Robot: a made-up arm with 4 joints. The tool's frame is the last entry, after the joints. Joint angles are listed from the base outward. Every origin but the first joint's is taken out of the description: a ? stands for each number. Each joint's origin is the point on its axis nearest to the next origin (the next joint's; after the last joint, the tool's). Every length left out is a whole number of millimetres.
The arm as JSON. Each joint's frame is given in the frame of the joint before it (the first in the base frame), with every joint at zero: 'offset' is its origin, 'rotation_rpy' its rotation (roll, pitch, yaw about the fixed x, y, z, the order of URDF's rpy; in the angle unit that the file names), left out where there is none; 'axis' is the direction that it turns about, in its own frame. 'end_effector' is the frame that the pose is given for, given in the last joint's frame.
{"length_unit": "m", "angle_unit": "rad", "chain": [
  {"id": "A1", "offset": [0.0, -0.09, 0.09], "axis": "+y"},
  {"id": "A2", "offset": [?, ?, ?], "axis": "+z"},
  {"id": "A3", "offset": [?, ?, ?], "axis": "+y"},
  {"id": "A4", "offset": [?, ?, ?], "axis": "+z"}
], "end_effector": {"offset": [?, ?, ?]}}
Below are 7 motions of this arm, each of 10 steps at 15 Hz.
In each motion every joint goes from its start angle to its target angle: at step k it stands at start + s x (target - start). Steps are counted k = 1, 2, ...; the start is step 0. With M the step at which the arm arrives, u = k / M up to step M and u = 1 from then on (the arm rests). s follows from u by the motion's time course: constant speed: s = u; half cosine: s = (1 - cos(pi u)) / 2; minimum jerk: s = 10 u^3 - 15 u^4 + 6 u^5.
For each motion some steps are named. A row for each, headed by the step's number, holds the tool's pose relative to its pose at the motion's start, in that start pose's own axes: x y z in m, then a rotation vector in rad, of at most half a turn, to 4 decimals.
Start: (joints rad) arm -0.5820 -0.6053 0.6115 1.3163
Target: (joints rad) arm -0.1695 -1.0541 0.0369 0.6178
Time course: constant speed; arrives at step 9
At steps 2, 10:
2: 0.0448 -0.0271 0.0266 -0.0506 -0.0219 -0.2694
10: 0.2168 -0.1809 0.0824 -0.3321 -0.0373 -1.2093

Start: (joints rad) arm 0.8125 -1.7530 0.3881 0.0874
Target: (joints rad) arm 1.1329 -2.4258 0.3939 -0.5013
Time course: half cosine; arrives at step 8
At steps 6, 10:
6: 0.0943 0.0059 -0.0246 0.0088 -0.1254 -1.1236
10: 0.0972 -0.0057 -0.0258 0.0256 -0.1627 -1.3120

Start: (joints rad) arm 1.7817 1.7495 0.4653 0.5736
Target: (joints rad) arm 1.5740 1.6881 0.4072 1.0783
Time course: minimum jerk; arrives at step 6
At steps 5, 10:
5: 0.0332 0.0299 0.0248 -0.1253 0.0952 0.3484
10: 0.0349 0.0308 0.0258 -0.1293 0.0999 0.3613

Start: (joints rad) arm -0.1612 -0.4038 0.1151 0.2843
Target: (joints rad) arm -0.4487 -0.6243 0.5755 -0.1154
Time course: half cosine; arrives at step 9
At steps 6, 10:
6: -0.1057 -0.0339 -0.0210 0.1639 0.1337 -0.4279
10: -0.1403 -0.0465 -0.0364 0.2266 0.1910 -0.5548

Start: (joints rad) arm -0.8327 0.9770 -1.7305 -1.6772
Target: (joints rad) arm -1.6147 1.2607 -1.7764 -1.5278
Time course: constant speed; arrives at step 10
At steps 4, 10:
4: -0.2822 -0.0646 0.2225 0.1661 0.1696 0.3057
10: -0.6050 -0.3523 0.5386 0.3770 0.4091 0.7916

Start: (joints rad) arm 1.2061 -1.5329 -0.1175 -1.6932
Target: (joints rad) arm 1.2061 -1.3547 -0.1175 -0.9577
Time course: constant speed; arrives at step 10
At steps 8, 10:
8: -0.1023 -0.1095 0.0032 0.0029 0.0168 0.7300
10: -0.1154 -0.1420 0.0043 0.0052 0.0210 0.9124

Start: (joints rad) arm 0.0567 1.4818 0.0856 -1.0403
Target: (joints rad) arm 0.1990 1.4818 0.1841 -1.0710
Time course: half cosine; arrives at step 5
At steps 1, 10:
1: 0.0088 -0.0036 -0.0032 -0.0024 0.0170 -0.0017
10: 0.0875 -0.0361 -0.0404 -0.0273 0.1770 -0.0116

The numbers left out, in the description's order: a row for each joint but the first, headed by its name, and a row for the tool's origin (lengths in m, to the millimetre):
A2: 0.11 0.0 0.7
A3: 0.03 0.02 0.0
A4: 0.32 0.0 0.02
tool: -0.1 0.12 0.0

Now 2 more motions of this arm.
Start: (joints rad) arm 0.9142 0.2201 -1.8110 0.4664
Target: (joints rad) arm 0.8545 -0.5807 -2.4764 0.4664
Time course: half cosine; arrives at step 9
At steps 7, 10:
7: -0.0150 0.0785 0.0562 -0.8329 -0.2702 0.3596
10: -0.0211 0.0918 0.0562 -0.9290 -0.3038 0.4338

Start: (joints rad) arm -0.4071 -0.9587 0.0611 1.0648
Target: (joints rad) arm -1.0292 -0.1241 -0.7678 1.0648
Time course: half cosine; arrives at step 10
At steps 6, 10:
6: -0.2836 0.1275 0.1083 -0.5560 -0.7397 0.4851
10: -0.4865 0.1983 0.0820 -0.8497 -1.1902 0.6872

